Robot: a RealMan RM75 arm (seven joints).
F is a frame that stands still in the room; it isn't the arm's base.
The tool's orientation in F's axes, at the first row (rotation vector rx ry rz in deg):
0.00, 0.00, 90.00
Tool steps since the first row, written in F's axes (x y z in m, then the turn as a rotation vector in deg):
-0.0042, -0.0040, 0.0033, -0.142, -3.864, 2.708
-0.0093, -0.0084, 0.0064, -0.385, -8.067, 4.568
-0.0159, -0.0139, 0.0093, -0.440, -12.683, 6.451
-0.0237, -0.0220, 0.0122, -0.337, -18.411, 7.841
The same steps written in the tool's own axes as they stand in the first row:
-0.0040, 0.0042, 0.0033, -3.864, 0.142, 2.708
-0.0084, 0.0093, 0.0064, -8.067, 0.385, 4.568
-0.0139, 0.0159, 0.0093, -12.683, 0.440, 6.451
-0.0220, 0.0237, 0.0122, -18.411, 0.337, 7.841

